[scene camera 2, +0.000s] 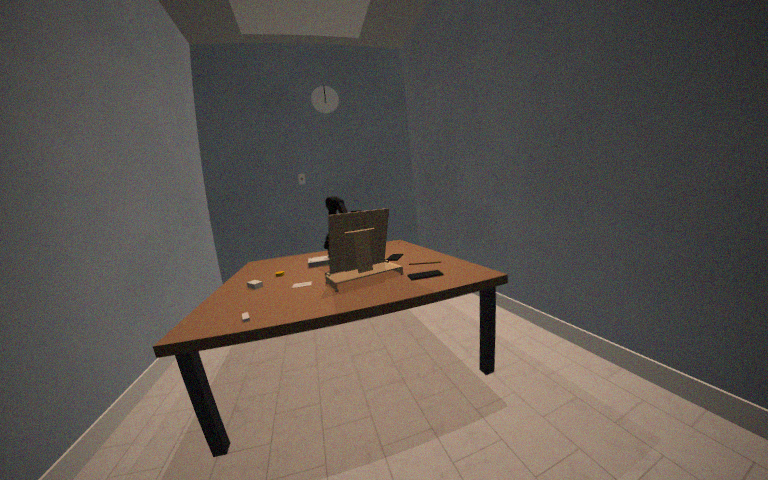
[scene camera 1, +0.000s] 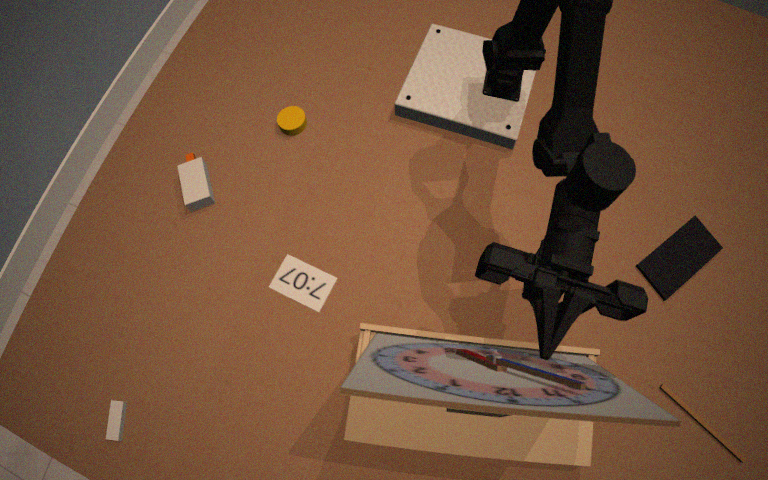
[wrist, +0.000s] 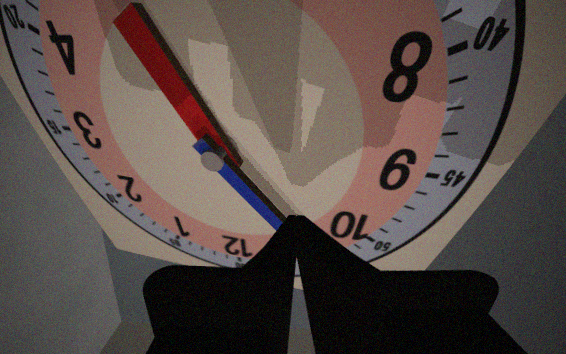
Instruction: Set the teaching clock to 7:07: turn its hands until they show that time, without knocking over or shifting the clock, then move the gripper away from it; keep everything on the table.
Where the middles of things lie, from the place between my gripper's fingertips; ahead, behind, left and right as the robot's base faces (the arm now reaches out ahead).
Now: the teaching clock (scene camera 1: 396, 368) 2 cm ahead of my hand, 5 cm to the right of it and 3 cm below it. From my hand the other things lie so: white block with orange cap (scene camera 1: 196, 186) 20 cm behind, 56 cm to the right, 20 cm below; yellow disc (scene camera 1: 291, 120) 35 cm behind, 43 cm to the right, 20 cm below; pale base (scene camera 1: 443, 430) 4 cm ahead, 5 cm to the right, 10 cm below.
